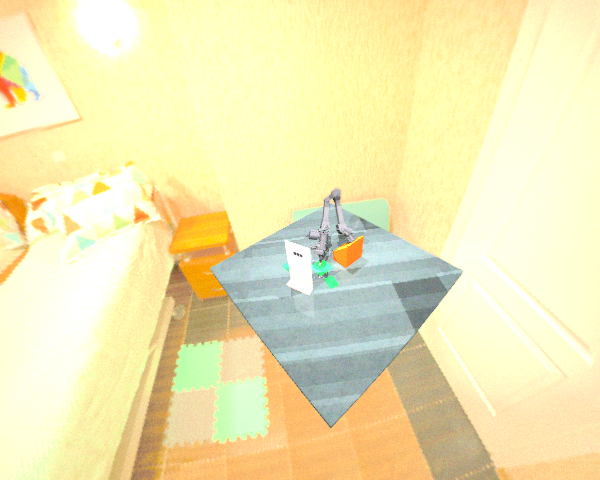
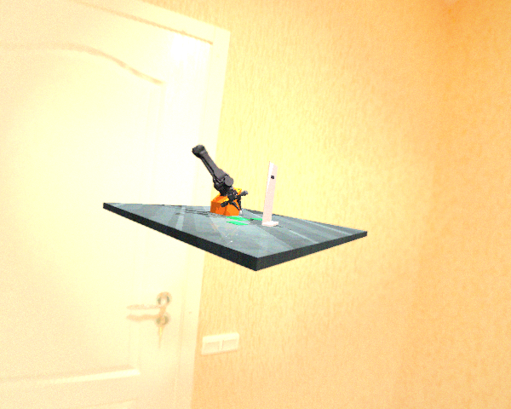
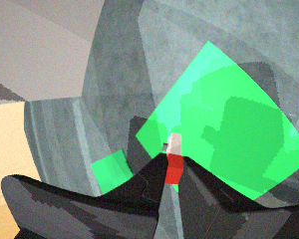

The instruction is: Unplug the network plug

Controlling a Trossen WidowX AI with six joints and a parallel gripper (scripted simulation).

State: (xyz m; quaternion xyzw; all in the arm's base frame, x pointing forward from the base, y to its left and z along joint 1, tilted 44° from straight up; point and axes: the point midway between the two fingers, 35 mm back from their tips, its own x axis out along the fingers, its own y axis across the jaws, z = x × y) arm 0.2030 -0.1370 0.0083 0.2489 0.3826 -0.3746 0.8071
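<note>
Right now my gripper tip is 1 cm past the bright green square and 5 cm above it. Round my gripper tip: network plug: right at my gripper tip; white upright panel: 21 cm ahead, 1 cm to the left, 11 cm above.
</note>
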